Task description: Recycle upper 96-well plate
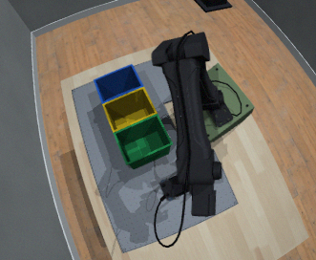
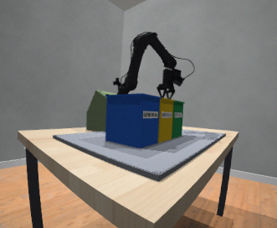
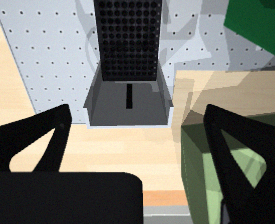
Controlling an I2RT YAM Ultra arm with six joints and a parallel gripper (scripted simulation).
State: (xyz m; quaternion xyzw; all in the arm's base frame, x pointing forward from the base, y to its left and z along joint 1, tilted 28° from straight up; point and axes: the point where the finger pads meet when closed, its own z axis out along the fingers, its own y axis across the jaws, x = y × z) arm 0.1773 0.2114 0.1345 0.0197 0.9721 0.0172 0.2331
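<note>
The black 96-well plate is 10 mm to the left of my hand and 170 mm below it. The rest, counted from my hand: blue bin 100 mm ahead, 460 mm to the right, 120 mm below; yellow recycle bin 100 mm ahead, 330 mm to the right, 120 mm below; green bin 90 mm ahead, 200 mm to the right, 120 mm below.
</note>
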